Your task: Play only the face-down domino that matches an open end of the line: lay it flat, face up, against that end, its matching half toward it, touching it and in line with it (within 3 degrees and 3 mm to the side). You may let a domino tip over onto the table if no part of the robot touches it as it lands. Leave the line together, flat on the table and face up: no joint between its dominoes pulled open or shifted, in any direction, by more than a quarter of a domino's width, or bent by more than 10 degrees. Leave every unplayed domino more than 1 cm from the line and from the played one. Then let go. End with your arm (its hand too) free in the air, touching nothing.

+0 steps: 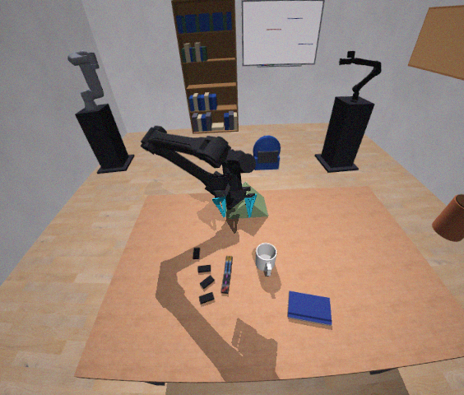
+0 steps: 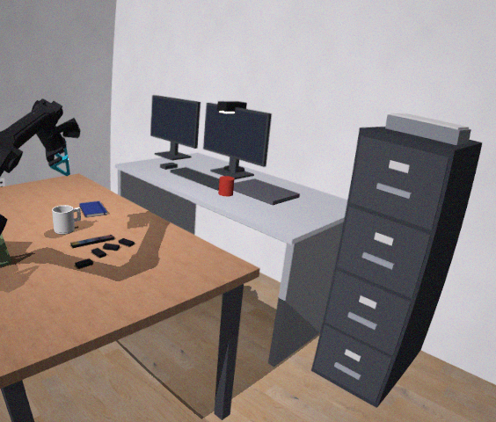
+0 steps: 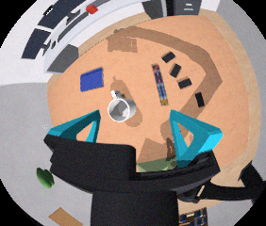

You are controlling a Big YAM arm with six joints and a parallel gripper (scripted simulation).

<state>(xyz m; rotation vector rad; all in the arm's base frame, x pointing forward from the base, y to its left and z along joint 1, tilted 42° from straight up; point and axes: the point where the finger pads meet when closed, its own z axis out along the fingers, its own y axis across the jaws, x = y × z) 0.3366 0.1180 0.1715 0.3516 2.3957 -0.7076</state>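
Now: hand 280 mm above the domino, 160 mm short of it and 140 mm to the left of it. Also, from my hand: blue book: 280 mm below, 240 mm to the left, 240 mm ahead.
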